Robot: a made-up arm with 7 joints. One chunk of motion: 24 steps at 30 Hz.
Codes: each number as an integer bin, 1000 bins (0 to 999) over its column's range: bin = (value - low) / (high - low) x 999, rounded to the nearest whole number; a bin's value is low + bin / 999 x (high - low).
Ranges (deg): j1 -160..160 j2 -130..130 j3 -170.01..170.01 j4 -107..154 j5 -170.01..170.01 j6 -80.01..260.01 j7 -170.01..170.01
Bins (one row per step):
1: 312 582 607 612 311 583 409
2: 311 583 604 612 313 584 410
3: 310 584 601 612 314 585 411
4: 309 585 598 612 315 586 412
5: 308 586 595 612 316 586 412
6: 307 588 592 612 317 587 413
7: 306 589 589 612 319 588 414
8: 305 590 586 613 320 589 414
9: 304 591 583 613 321 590 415
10: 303 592 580 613 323 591 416
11: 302 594 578 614 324 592 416
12: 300 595 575 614 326 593 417
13: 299 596 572 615 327 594 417
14: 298 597 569 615 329 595 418
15: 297 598 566 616 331 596 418
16: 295 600 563 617 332 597 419
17: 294 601 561 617 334 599 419
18: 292 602 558 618 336 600 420
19: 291 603 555 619 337 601 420
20: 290 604 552 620 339 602 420
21: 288 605 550 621 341 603 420
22: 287 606 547 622 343 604 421
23: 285 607 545 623 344 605 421
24: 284 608 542 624 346 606 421
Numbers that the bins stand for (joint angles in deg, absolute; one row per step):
1: -60.06 21.47 36.59 52.89 -64.16 118.42 -30.80
2: -60.38 21.73 35.57 52.89 -63.48 118.76 -30.46
3: -60.70 21.99 34.55 52.89 -63.14 119.10 -30.12
4: -61.02 22.25 33.53 52.89 -62.80 119.44 -29.78
5: -61.34 22.51 32.50 52.89 -62.46 119.44 -29.78
6: -61.66 23.03 31.48 52.89 -62.12 119.78 -29.44
7: -61.98 23.29 30.46 52.89 -61.44 120.12 -29.10
8: -62.30 23.55 29.44 53.15 -61.09 120.46 -29.10
9: -62.62 23.81 28.42 53.15 -60.75 120.80 -28.76
10: -62.94 24.07 27.40 53.15 -60.07 121.14 -28.42
11: -63.26 24.59 26.72 53.41 -59.73 121.48 -28.42
12: -63.90 24.85 25.70 53.41 -59.05 121.82 -28.08
13: -64.22 25.12 24.68 53.68 -58.71 122.16 -28.08
14: -64.54 25.38 23.66 53.68 -58.03 122.50 -27.74
15: -64.86 25.64 22.63 53.94 -57.35 122.84 -27.74
16: -65.51 26.16 21.61 54.20 -57.01 123.19 -27.40
17: -65.83 26.42 20.93 54.20 -56.33 123.87 -27.40
18: -66.47 26.68 19.91 54.46 -55.65 124.21 -27.06
19: -66.79 26.94 18.89 54.72 -55.31 124.55 -27.06
20: -67.11 27.20 17.87 54.98 -54.63 124.89 -27.06
21: -67.75 27.46 17.19 55.24 -53.95 125.23 -27.06
22: -68.07 27.72 16.17 55.50 -53.27 125.57 -26.72
23: -68.71 27.98 15.49 55.77 -52.93 125.91 -26.72
24: -69.03 28.24 14.47 56.03 -52.25 126.25 -26.72

